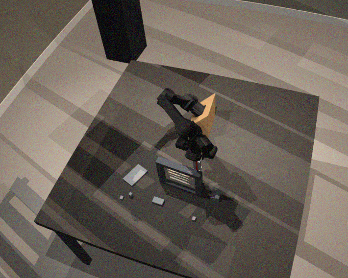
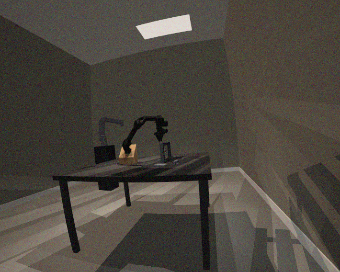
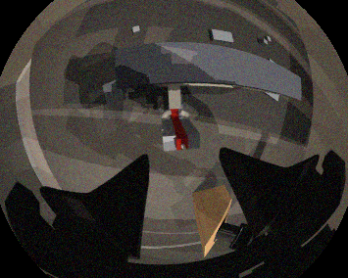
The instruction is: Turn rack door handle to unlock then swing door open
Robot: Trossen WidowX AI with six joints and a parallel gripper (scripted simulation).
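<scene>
My gripper tip is 9 cm above the red upright handle. Also, from my gripper tip: grey plate: 9 cm ahead, 32 cm to the right, 20 cm below.
</scene>
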